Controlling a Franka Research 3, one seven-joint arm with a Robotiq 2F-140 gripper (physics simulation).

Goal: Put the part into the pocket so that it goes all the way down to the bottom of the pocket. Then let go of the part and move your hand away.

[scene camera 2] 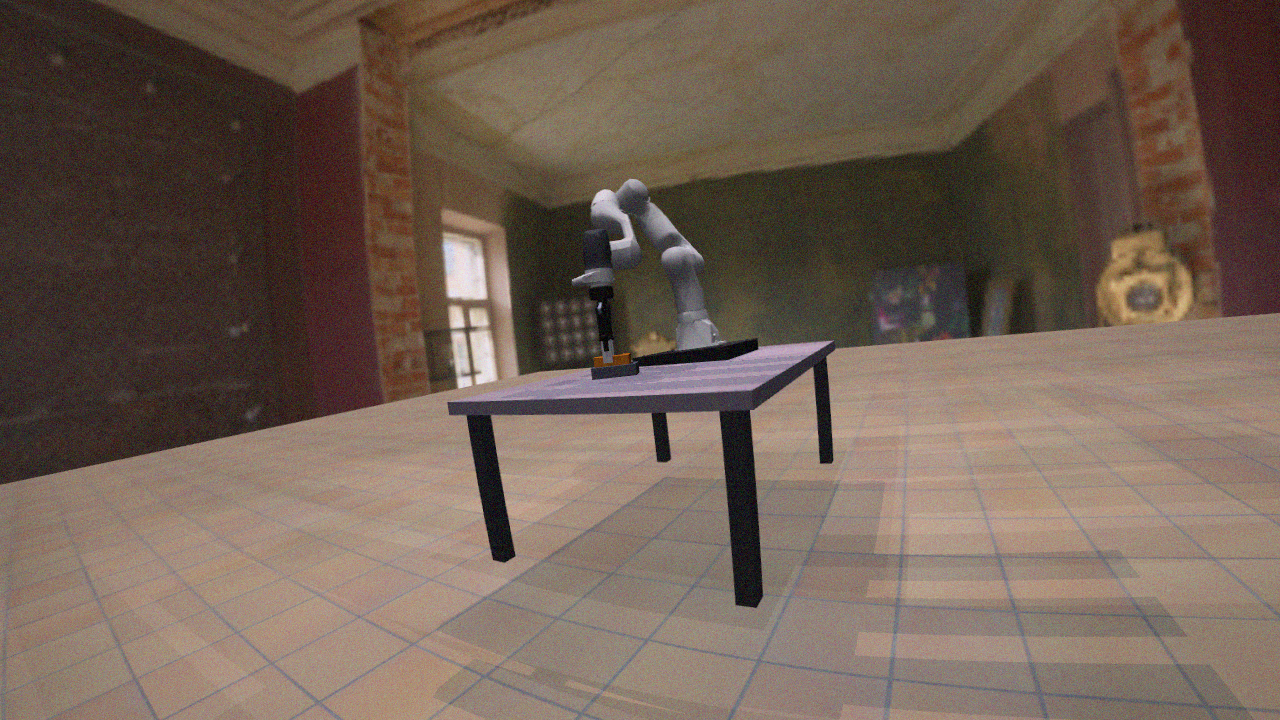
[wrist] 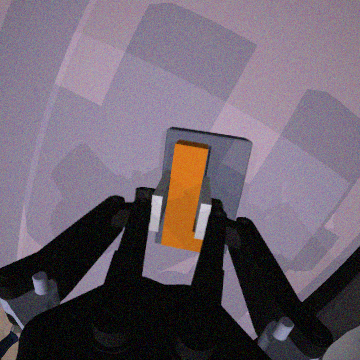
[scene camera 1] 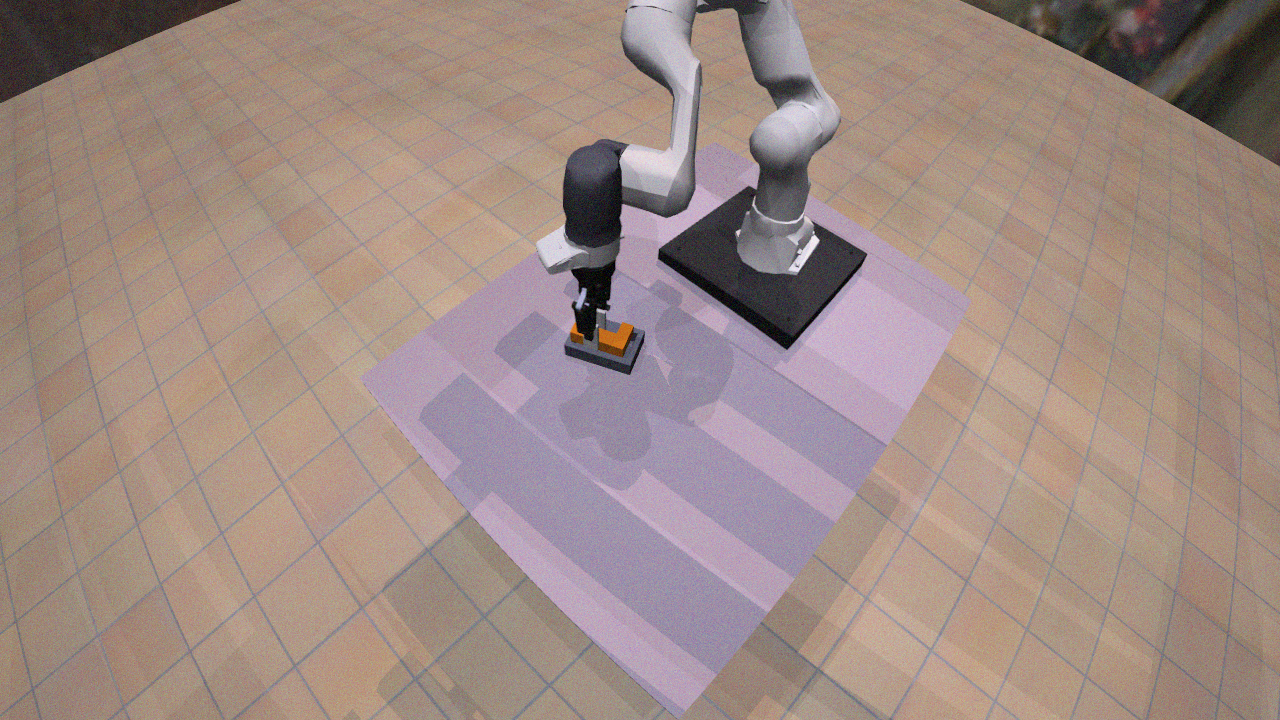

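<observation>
The orange part (scene camera 1: 615, 339) (scene camera 2: 619, 360) (wrist: 187, 185) is a long block, with a raised piece at its right end in scene camera 1. It is at the dark grey block with the pocket (scene camera 1: 597, 358) (scene camera 2: 615, 371) (wrist: 229, 165), and its top stands above the block's top face. My gripper (scene camera 1: 593, 329) (scene camera 2: 607, 352) (wrist: 184, 186) points down and is shut on the orange part, one light finger pad on each long side. The inside of the pocket is hidden under the part, so its depth in the pocket cannot be told.
The grey block stands on the pale purple table (scene camera 1: 733, 555) (scene camera 2: 608, 404). The arm's black base plate (scene camera 1: 707, 270) (scene camera 2: 738, 350) lies farther back and to the right in scene camera 1. Shadows of the arm and broad dark stripes cross the table top.
</observation>
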